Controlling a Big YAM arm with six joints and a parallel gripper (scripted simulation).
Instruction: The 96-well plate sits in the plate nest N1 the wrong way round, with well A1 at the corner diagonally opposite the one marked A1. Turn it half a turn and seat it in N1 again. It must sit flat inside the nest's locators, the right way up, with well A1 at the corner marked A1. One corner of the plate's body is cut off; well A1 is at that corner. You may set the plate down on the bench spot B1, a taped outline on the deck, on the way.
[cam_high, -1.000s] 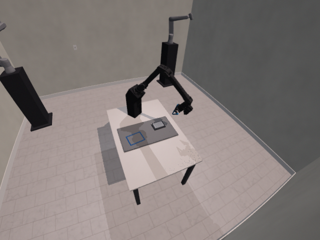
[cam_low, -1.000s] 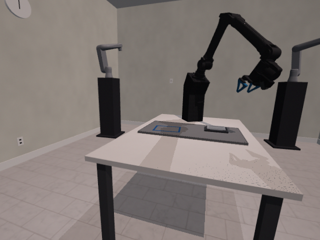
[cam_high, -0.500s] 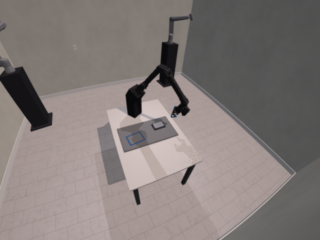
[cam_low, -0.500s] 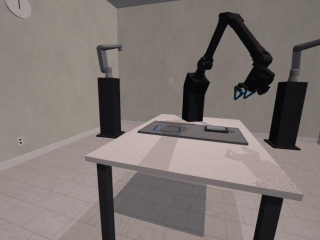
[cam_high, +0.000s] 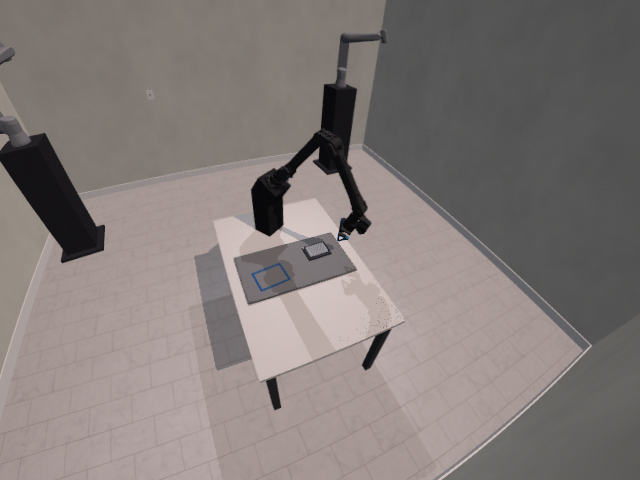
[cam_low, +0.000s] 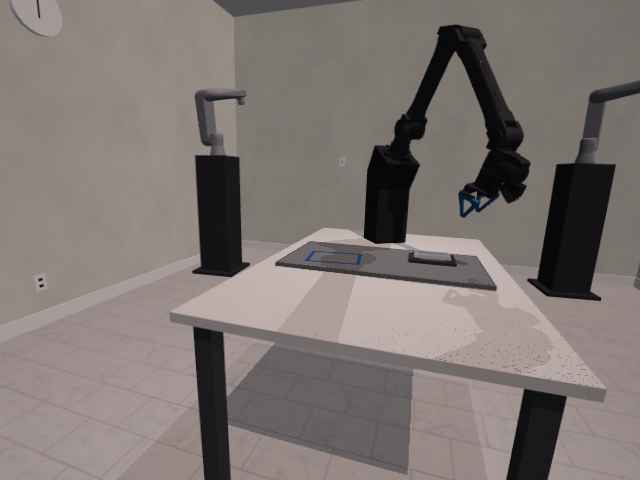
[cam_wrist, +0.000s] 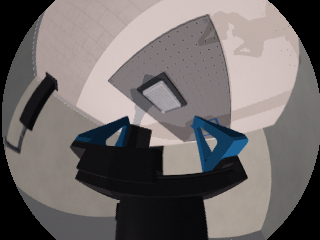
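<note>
Right now the 96-well plate is 100 mm behind my hand, 90 mm to the right of it and 180 mm below it. From my hand the other things lie so: dark plate nest N1: 100 mm behind, 90 mm to the right, 190 mm below.
</note>
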